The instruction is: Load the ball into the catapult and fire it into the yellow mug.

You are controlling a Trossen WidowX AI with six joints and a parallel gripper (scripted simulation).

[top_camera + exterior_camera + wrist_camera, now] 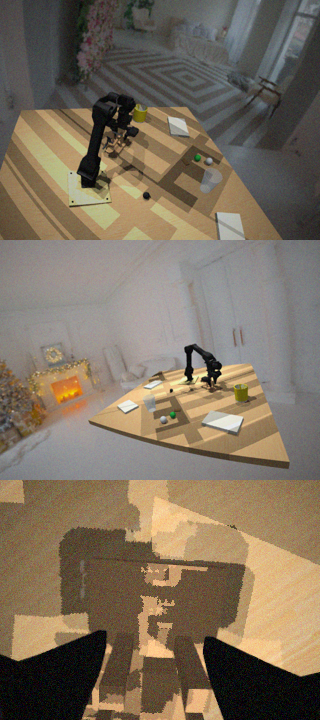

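Right now the dark ball is 6 cm ahead of my gripper tip, 39 cm to the right of it and 2 cm below it. Also, from my gripper tip: wooden catapult: 6 cm behind, 5 cm to the right, 2 cm above; small brown block: 35 cm ahead, 20 cm to the right, 3 cm below; yellow mug: 17 cm ahead, 22 cm to the left, 1 cm below.
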